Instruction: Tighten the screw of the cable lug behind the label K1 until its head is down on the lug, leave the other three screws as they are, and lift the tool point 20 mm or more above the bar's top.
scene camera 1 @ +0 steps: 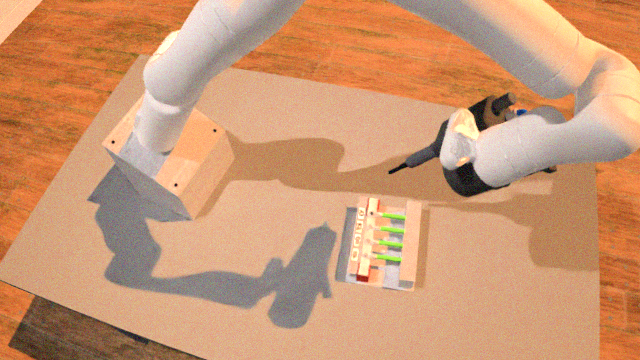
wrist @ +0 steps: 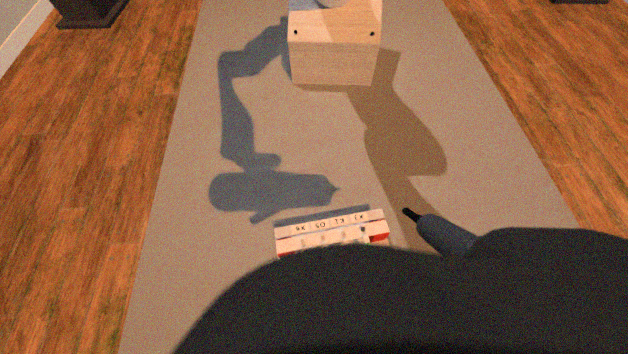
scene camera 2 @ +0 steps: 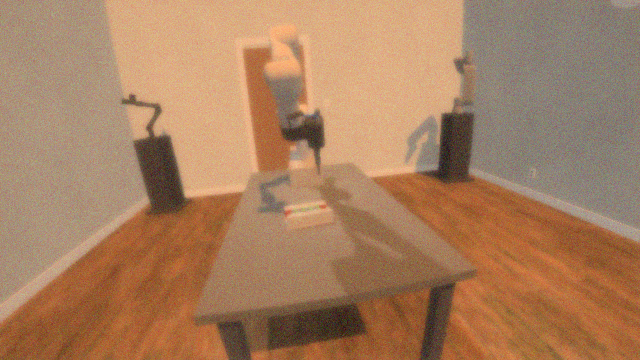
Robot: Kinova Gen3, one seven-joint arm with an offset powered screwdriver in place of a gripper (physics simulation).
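Pixels of known places: hand at its tool point: [scene camera 1: 389, 172] [wrist: 404, 210] [scene camera 2: 319, 174]; arm's base at its link origin: [scene camera 1: 158, 132] [scene camera 2: 305, 154].
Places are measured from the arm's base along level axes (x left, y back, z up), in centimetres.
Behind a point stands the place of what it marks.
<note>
The terminal block [scene camera 1: 410, 245] {y -56.7, x 0.4, z -12.5 cm} [scene camera 2: 310, 218] {y -57.9, x 2.1, z -14.3 cm} stands on the table, with a light bar [scene camera 1: 366, 250] {y -48.7, x -3.6, z -13.0 cm} [wrist: 295, 245] {y -49.5, x -5.9, z -13.0 cm} carrying four lugs on green cables. The label K1 [wrist: 339, 220] {y -45.3, x 1.0, z -13.0 cm} is second from the right in the wrist view. The screw behind K1 [wrist: 343, 234] {y -47.8, x 1.5, z -12.2 cm} is small and blurred; its head height cannot be told. The end position beside it looks darker. My gripper, a dark powered screwdriver [scene camera 1: 390, 172] {y -49.1, x 6.6, z 1.6 cm} [scene camera 2: 319, 172] {y -49.9, x 7.0, z 2.0 cm} [wrist: 406, 211] {y -49.5, x 6.5, z 2.3 cm}, has no fingers. Its tip is in the air, apart from the block, beyond the dark-looking end of the lug row.
The arm's wooden base block [scene camera 1: 200, 150] {y -8.1, x 1.9, z -5.1 cm} [wrist: 332, 62] {y -9.5, x 0.0, z -11.0 cm} stands on the table [scene camera 1: 475, 310] {y -73.3, x -6.4, z -17.3 cm} [scene camera 2: 280, 270] {y -85.3, x -7.1, z -17.2 cm} [wrist: 175, 250] {y -49.9, x -26.9, z -17.2 cm}. Arm shadows cross the table top. Two dark pedestals [scene camera 2: 161, 175] [scene camera 2: 456, 145] with other arms stand on the floor beyond the table.
</note>
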